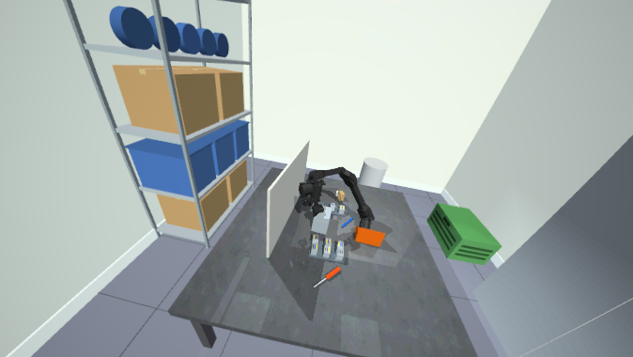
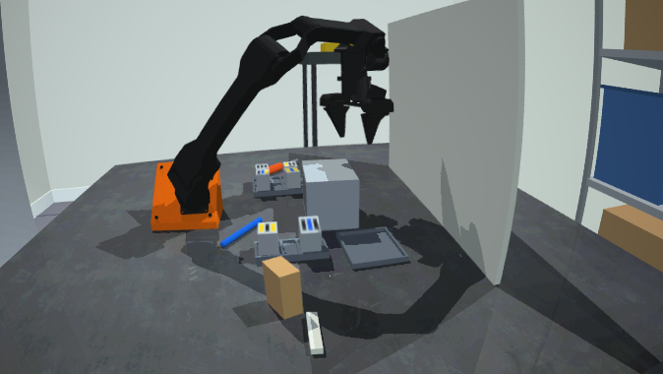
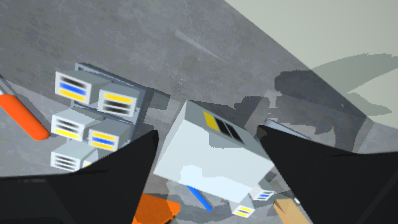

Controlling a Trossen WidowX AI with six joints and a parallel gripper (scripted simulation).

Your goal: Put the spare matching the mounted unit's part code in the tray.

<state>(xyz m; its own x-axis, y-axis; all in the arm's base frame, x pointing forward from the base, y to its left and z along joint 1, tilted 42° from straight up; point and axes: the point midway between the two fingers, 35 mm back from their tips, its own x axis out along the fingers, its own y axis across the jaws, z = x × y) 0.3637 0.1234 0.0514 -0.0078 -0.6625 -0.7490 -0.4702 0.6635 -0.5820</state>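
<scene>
Right now my gripper tip is 6 cm past the grey spare, 12 cm to the right of it and 10 cm above it. Round my gripper tip: tall white panel: 16 cm ahead, 7 cm to the right, 8 cm above; grey mounted unit: 7 cm behind, 5 cm to the right, 9 cm below; rack: 14 cm behind, 15 cm to the left, 14 cm below.
</scene>
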